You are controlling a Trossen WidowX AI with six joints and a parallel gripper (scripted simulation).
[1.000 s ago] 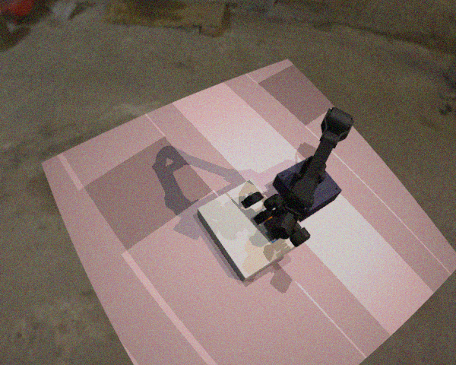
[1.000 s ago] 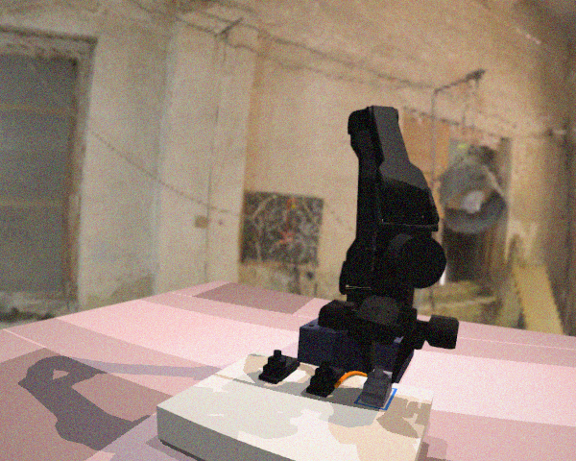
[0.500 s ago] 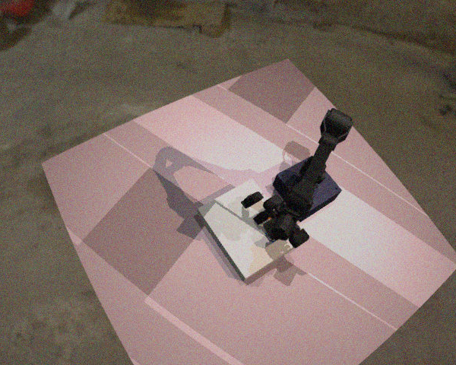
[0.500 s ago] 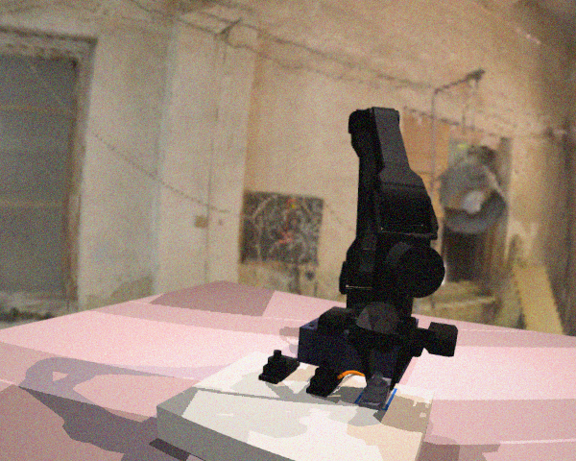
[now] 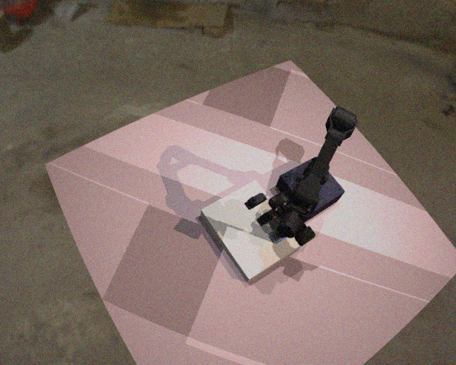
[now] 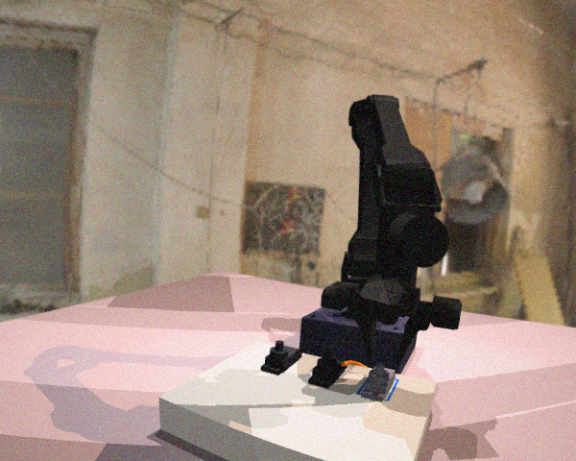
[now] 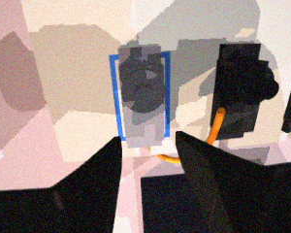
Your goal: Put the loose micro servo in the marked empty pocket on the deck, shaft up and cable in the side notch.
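Now: gripper tip 13 cm short of the pale deck, 6 cm to the left of it and 5 cm above it.
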